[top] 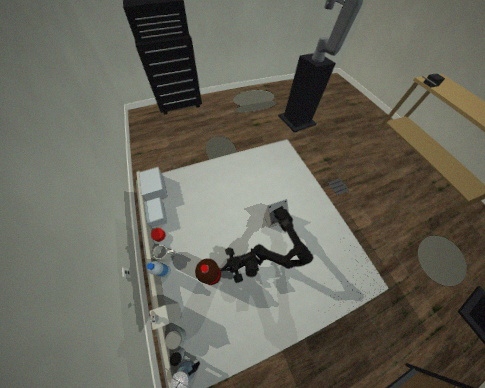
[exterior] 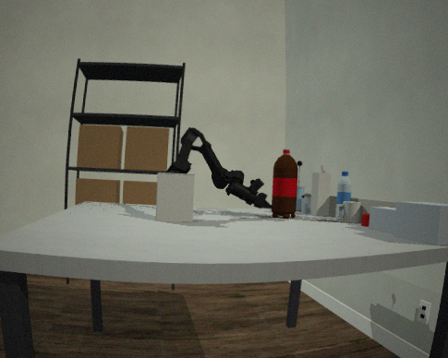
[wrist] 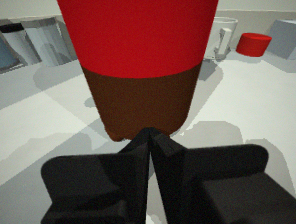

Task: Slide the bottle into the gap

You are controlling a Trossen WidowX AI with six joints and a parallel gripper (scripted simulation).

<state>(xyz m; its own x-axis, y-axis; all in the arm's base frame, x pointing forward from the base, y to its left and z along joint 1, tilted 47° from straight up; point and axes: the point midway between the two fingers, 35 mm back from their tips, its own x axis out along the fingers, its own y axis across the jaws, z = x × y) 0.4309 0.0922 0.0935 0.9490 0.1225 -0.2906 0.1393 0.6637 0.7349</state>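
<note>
The brown cola bottle lies 9 cm ahead of my hand, 9 cm above it and 1 cm to the right of it. From my hand the other things lie so: french press (35 cm ahead, 33 cm to the left, 8 cm above); water bottle (32 cm ahead, 15 cm to the right, 5 cm above).
</note>
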